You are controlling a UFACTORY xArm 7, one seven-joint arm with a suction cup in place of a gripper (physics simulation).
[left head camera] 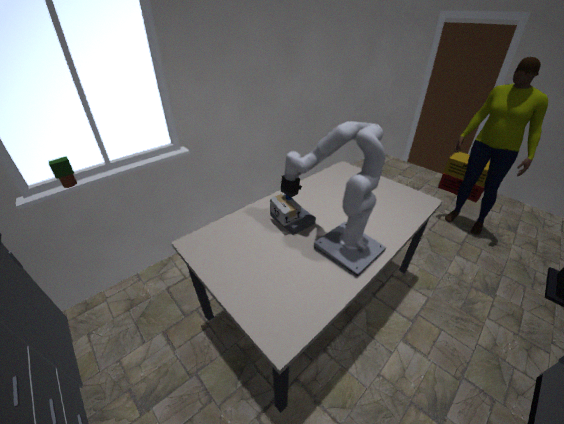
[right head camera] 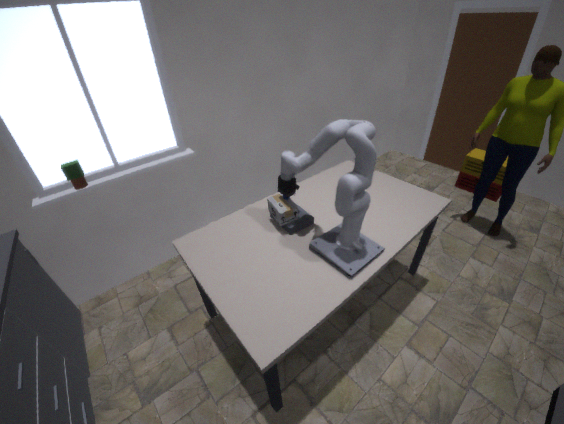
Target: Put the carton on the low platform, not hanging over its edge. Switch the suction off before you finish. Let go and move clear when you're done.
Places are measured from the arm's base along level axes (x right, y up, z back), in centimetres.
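Pixels of known places: hand, its tool point: (left head camera: 288, 199) (right head camera: 286, 199); arm's base, origin of its link: (left head camera: 350, 241) (right head camera: 347, 242).
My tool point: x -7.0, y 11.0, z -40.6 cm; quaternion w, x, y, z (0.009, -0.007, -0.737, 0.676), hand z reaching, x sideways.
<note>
For each thing: its middle in the pictures, then the offset to it from my tool point. Level surfaces: height alone.
- carton, middle of its body: (right head camera: 282, 208) (left head camera: 284, 208) dx -4.0, dy -4.1, dz +1.2 cm
- low dark platform, middle of its body: (right head camera: 291, 216) (left head camera: 292, 216) dx +1.7, dy -12.3, dz +2.0 cm
- beige table, height of its surface: dy -14.7 cm
The carton (left head camera: 285, 209) (right head camera: 282, 208), white and grey with a tan strip on top, sits at the low dark platform (left head camera: 299, 227) (right head camera: 300, 225). It is over the platform's end nearer the wall; the other end shows bare. The carton looks roughly level. The views are too small to tell whether its far side hangs over the platform's edge. My suction cup (left head camera: 288, 199) (right head camera: 286, 198) points down at the carton's top and appears to touch it. Whether the suction holds the carton cannot be seen.
The platform stands on the beige table (left head camera: 260, 285) (right head camera: 255, 285) near its wall-side edge. My grey base plate (left head camera: 327, 246) (right head camera: 325, 246) is to the right of the platform. A person (left head camera: 510, 115) (right head camera: 525, 110) stands beyond the table's right end, beside stacked yellow and red crates.
</note>
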